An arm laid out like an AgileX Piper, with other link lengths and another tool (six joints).
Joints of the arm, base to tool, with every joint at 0 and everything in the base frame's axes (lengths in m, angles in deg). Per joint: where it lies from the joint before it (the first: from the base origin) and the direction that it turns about. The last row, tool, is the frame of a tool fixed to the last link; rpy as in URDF.
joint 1: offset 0 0 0.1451 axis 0 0 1
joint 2: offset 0 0 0 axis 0 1 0
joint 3: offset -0.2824 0 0.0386 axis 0 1 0
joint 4: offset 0.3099 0 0.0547 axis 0.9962 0 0.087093
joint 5: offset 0 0 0 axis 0 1 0
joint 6: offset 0.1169 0 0.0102 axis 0.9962 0 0.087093
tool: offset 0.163 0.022 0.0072 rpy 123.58 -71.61 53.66
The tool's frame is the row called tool.
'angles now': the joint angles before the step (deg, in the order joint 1, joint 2, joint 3, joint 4, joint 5, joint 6). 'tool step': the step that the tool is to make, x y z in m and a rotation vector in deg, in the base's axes. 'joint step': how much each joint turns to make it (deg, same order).
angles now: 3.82, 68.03, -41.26, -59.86, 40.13, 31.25
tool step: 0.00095, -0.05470, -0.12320, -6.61, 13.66, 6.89
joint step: -11.61, 18.47, 4.15, -23.46, -13.77, 8.76
